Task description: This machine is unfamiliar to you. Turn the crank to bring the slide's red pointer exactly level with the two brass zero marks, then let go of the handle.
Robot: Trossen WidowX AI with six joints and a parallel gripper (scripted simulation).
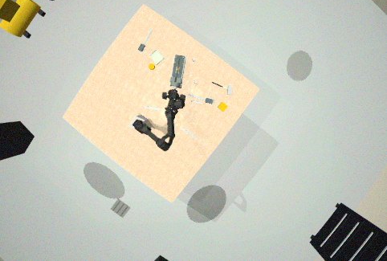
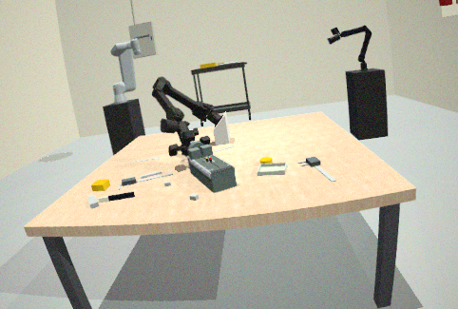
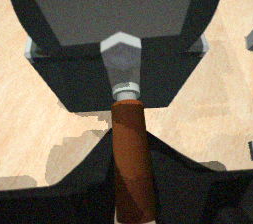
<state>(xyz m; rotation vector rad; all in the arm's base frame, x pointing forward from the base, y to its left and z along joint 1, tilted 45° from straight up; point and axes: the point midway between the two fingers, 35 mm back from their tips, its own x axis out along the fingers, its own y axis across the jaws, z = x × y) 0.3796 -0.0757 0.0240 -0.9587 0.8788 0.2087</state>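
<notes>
Now: gripper tip 4 cm below the crank. Also, from my gripper tip: red pointer 16 cm ahead, 10 cm to the left, 5 cm above; then brown crank handle 3 cm above, 2 cm behind, 1 cm to the right; then yellow disc 29 cm to the left, 3 cm ahead, 2 cm below.
</notes>
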